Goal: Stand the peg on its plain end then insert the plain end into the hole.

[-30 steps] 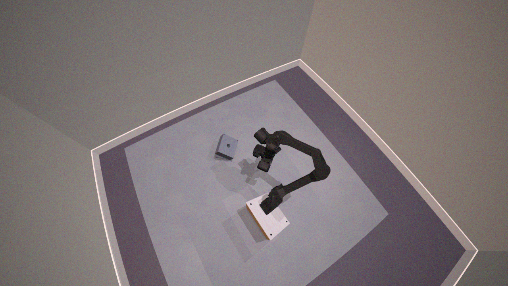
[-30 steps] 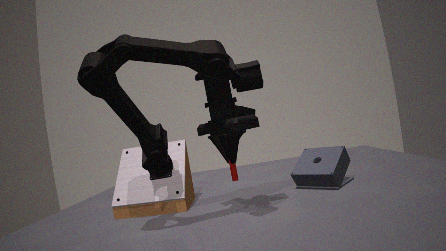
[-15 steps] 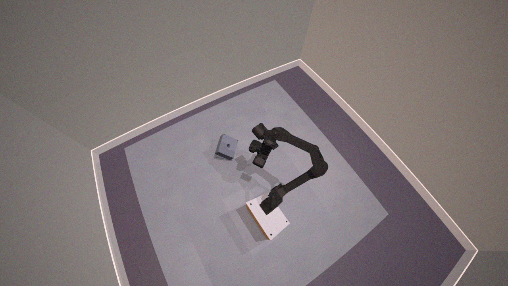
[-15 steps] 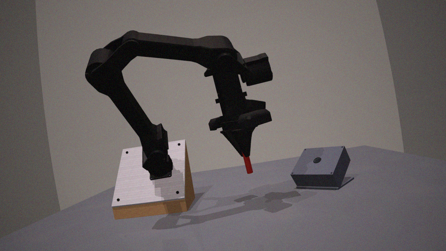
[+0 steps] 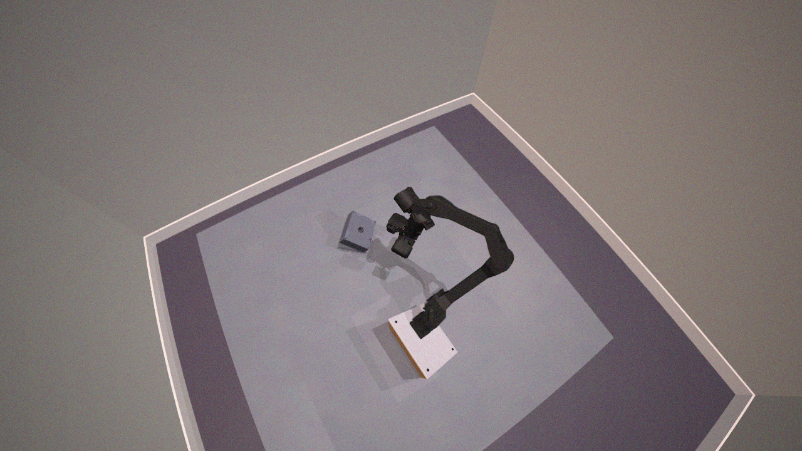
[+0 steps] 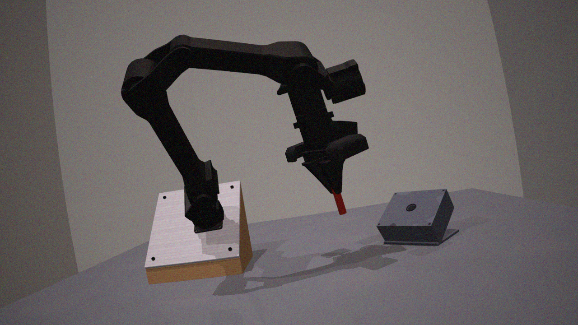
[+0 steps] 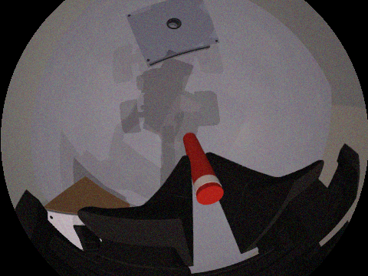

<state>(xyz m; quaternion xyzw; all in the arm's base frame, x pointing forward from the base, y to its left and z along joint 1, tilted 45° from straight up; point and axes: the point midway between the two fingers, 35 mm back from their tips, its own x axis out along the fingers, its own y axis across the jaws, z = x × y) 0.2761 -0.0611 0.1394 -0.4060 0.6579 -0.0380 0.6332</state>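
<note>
Right now the grey sloped panel is 17 cm ahead of my gripper tip, 11 cm to the left of it and 9 cm below it. The rest, counted from my gripper tip: red peg 2 cm above.
</note>
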